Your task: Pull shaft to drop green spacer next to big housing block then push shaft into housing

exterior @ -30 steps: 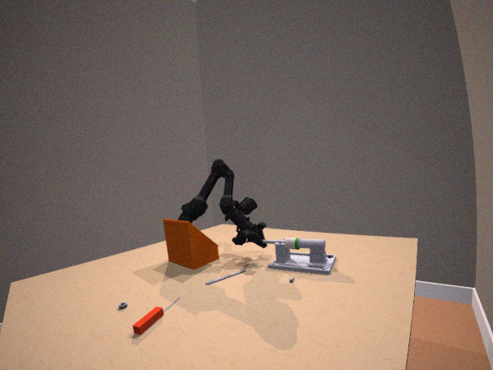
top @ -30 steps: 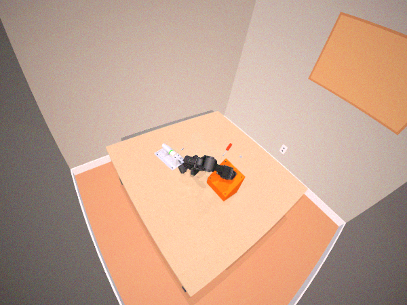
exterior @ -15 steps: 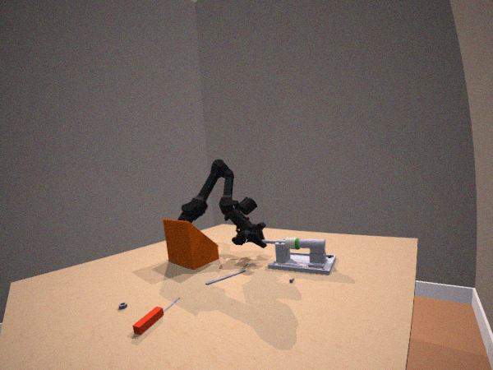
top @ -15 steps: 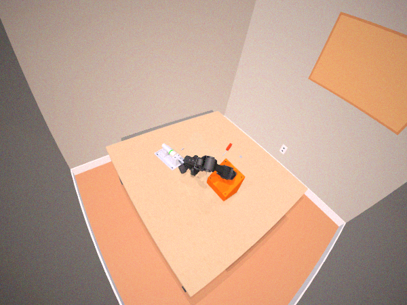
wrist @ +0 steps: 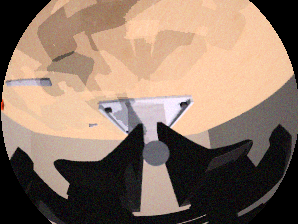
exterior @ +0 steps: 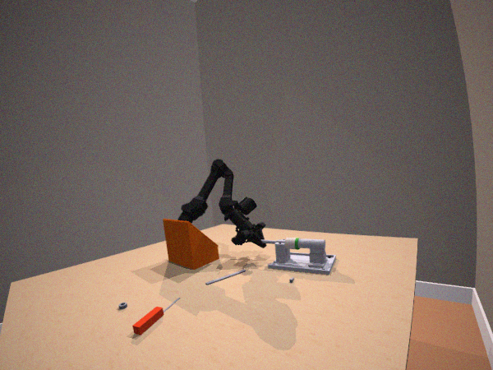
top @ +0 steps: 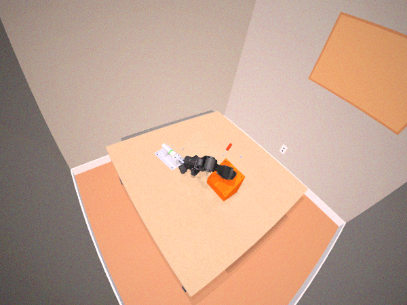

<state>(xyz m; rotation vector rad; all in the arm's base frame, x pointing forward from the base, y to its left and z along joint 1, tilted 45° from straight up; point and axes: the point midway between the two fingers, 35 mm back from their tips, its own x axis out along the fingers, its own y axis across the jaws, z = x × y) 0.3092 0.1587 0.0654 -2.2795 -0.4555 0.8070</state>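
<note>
Right now my gripper tip is 50 mm short of the horizontal shaft and 20 mm below it. Also, from my gripper tip: green spacer 140 mm ahead, 20 mm above, 10 mm to the left; small bolt 180 mm ahead, 130 mm to the right, 50 mm below; white spacer 130 mm ahead, 20 mm above, 10 mm to the left.
</note>
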